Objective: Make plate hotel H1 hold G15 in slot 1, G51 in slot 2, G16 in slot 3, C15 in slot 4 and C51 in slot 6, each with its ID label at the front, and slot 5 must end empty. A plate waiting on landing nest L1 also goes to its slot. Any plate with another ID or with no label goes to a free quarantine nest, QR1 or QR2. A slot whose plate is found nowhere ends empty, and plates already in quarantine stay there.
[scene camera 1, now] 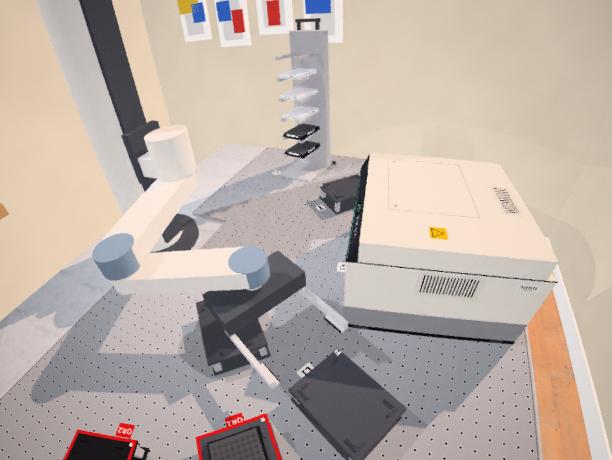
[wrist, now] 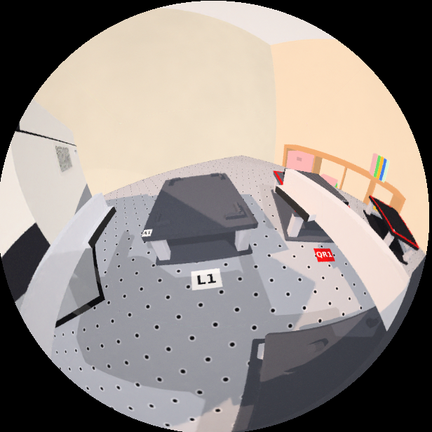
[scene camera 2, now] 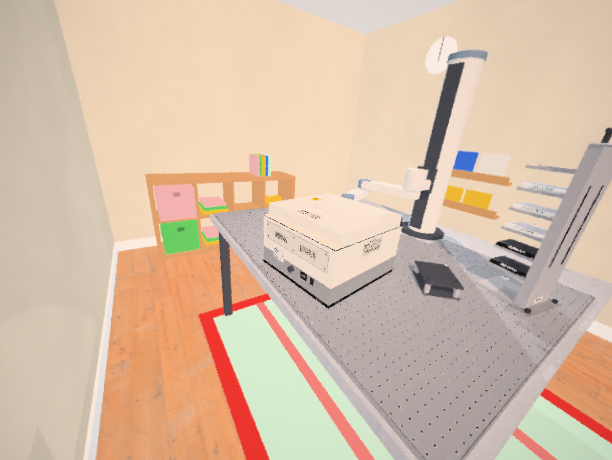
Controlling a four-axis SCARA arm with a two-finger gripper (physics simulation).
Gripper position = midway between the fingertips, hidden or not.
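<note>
Scene camera 1 gives me my gripper (scene camera 1: 312, 354), and in the same view I see a white instrument (scene camera 1: 375, 287). The instrument is visible in scene camera 2 too (scene camera 2: 344, 264). In the wrist view I find my gripper again (wrist: 191, 186).
</note>
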